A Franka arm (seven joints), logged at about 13 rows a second.
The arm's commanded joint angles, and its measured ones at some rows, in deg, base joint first. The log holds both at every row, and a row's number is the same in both.
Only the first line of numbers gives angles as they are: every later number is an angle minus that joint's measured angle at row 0.
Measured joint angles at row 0: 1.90 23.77 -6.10 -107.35 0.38 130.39 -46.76
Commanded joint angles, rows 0 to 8: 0.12 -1.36 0.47 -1.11 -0.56 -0.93 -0.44; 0.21 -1.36 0.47 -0.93 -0.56 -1.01 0.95; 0.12 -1.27 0.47 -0.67 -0.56 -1.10 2.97; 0.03 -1.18 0.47 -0.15 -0.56 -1.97 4.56; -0.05 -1.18 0.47 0.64 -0.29 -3.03 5.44; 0.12 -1.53 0.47 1.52 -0.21 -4.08 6.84; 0.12 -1.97 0.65 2.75 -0.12 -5.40 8.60; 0.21 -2.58 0.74 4.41 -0.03 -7.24 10.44; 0.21 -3.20 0.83 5.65 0.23 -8.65 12.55
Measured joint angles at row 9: 0.33 -1.43 0.34 3.44 0.04 -5.06 8.96
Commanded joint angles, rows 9 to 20: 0.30 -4.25 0.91 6.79 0.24 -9.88 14.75; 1.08 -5.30 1.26 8.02 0.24 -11.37 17.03; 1.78 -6.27 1.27 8.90 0.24 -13.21 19.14; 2.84 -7.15 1.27 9.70 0.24 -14.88 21.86; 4.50 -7.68 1.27 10.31 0.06 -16.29 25.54; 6.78 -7.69 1.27 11.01 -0.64 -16.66 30.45; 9.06 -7.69 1.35 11.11 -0.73 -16.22 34.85; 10.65 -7.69 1.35 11.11 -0.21 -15.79 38.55; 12.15 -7.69 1.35 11.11 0.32 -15.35 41.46; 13.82 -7.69 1.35 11.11 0.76 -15.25 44.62; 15.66 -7.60 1.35 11.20 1.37 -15.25 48.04; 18.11 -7.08 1.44 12.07 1.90 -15.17 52.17
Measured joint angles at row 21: 15.75 -7.83 1.35 10.85 0.72 -15.53 46.81
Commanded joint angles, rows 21 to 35: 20.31 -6.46 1.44 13.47 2.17 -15.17 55.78; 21.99 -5.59 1.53 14.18 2.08 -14.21 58.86; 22.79 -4.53 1.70 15.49 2.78 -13.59 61.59; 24.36 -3.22 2.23 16.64 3.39 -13.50 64.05; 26.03 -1.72 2.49 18.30 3.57 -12.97 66.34; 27.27 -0.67 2.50 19.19 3.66 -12.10 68.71; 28.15 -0.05 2.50 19.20 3.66 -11.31 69.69; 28.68 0.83 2.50 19.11 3.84 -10.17 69.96; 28.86 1.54 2.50 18.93 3.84 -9.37 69.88; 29.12 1.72 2.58 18.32 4.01 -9.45 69.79; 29.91 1.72 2.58 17.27 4.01 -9.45 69.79; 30.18 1.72 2.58 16.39 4.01 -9.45 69.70; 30.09 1.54 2.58 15.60 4.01 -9.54 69.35; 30.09 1.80 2.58 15.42 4.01 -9.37 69.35; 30.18 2.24 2.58 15.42 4.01 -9.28 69.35
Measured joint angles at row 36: 30.22 2.27 2.56 16.41 3.03 -10.08 69.48
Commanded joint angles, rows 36 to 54: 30.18 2.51 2.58 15.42 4.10 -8.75 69.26; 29.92 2.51 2.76 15.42 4.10 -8.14 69.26; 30.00 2.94 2.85 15.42 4.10 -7.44 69.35; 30.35 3.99 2.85 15.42 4.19 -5.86 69.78; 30.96 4.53 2.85 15.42 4.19 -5.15 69.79; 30.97 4.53 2.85 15.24 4.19 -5.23 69.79; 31.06 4.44 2.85 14.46 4.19 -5.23 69.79; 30.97 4.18 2.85 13.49 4.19 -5.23 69.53; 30.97 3.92 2.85 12.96 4.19 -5.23 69.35; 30.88 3.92 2.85 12.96 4.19 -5.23 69.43; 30.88 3.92 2.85 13.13 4.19 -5.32 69.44; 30.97 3.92 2.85 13.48 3.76 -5.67 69.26; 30.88 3.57 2.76 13.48 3.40 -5.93 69.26; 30.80 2.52 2.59 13.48 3.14 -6.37 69.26; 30.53 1.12 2.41 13.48 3.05 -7.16 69.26; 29.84 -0.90 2.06 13.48 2.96 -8.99 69.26; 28.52 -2.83 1.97 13.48 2.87 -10.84 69.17; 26.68 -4.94 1.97 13.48 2.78 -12.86 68.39; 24.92 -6.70 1.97 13.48 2.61 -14.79 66.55
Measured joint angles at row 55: 28.64 -1.71 1.46 14.94 2.87 -11.25 69.17
